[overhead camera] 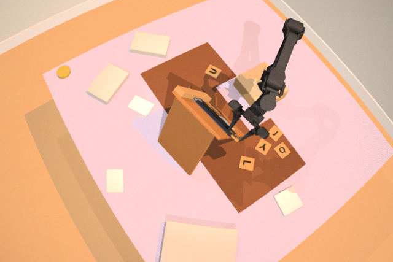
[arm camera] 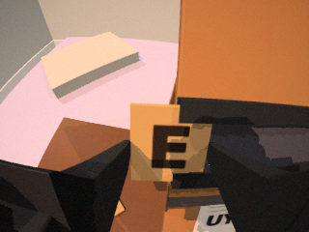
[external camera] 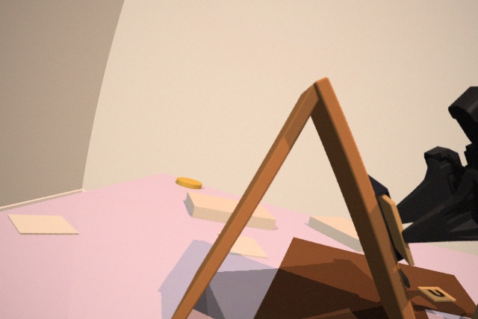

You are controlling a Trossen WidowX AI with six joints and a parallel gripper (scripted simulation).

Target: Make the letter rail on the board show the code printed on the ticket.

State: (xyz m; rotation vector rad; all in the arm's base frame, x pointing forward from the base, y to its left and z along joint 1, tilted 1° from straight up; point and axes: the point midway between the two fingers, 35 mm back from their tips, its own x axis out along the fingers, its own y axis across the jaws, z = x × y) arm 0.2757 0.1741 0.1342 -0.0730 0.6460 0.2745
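Now: gripper tip 90 mm to the left of the white ticket, 80 mm above it and 30 mm past it. Round my gripper tip: y tile (170 mm below, 170 mm behind, 40 mm to the left); then brown mat (180 mm below, 160 mm to the right, 100 mm behind); then letter tile (right at my gripper tip).
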